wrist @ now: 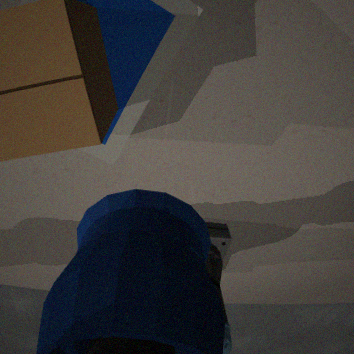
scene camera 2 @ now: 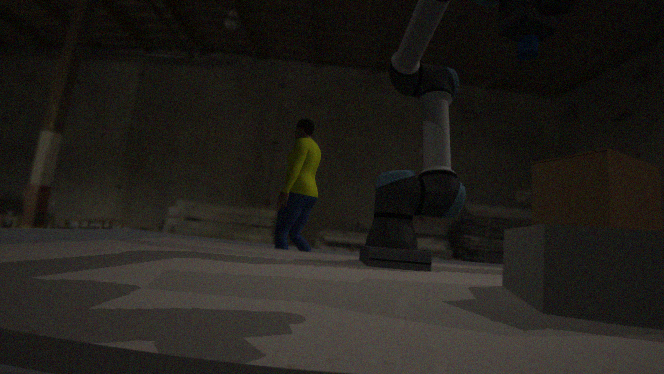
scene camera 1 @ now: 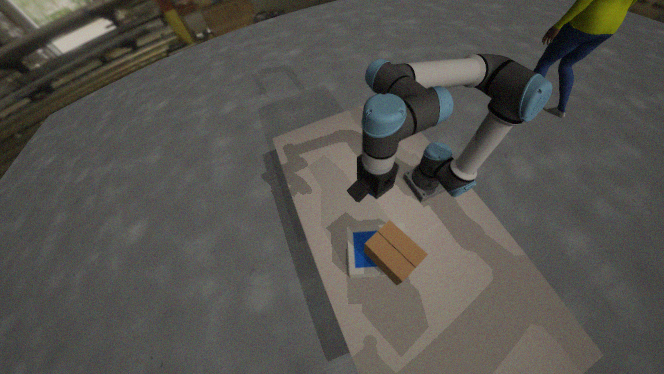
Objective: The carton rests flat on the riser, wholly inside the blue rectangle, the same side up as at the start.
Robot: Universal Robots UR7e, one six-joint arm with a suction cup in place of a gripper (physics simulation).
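Note:
The brown carton lies flat on the grey-white riser, with its seamed face up. It is turned at an angle to the blue rectangle and covers part of it. In scene camera 1 the carton reaches past the rectangle's right side and appears to overhang the riser. The rectangle's right part is hidden under it. My gripper, a blue suction cup, is open, holds nothing and hangs well above the table, apart from the carton. The cup is hidden in scene camera 1.
The pale table bears the riser and the robot's base. A person in a yellow top stands beyond the table. Arm shadows fall across the table top.

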